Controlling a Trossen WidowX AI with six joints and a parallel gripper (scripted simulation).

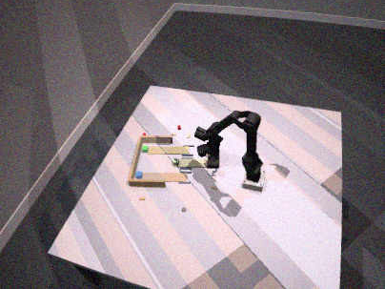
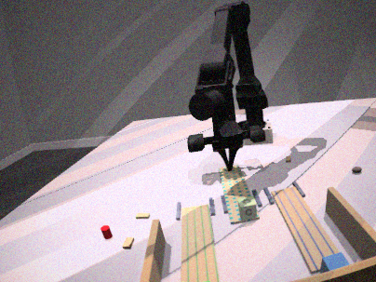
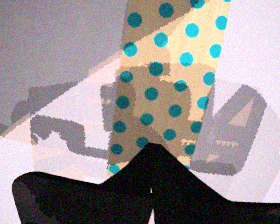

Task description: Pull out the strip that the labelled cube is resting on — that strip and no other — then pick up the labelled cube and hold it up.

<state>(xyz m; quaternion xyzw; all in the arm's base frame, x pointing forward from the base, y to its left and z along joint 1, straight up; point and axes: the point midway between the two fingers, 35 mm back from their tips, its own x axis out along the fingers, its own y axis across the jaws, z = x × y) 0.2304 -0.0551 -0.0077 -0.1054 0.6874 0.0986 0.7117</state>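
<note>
The dotted strip is 90 mm ahead of my gripper tip and 30 mm to the left of it. The rest, counted from my gripper tip: cube: 190 mm ahead, 70 mm to the left, 20 mm above.
</note>
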